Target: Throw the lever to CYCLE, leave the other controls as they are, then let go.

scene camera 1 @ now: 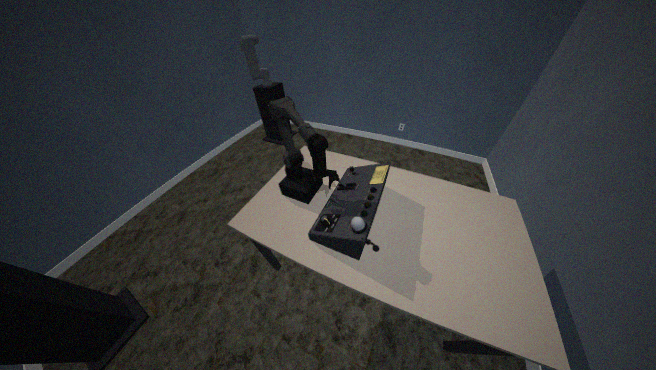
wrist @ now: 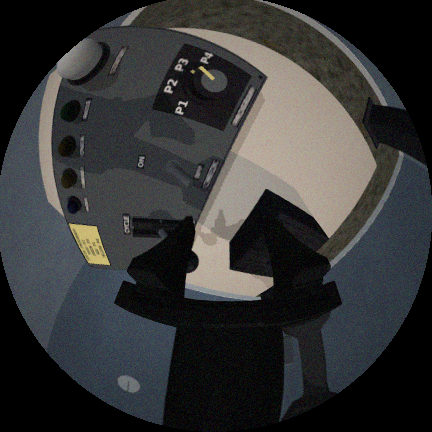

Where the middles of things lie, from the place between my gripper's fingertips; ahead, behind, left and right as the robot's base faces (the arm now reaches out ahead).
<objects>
My gripper is now 8 cm short of the rotary selector [wrist: 205,84], 12 cm to the left of it and 6 cm above it. Round my hand: dark control panel [scene camera 1: 353,215]: 16 cm ahead, 6 cm to the left, 7 cm below.
</objects>
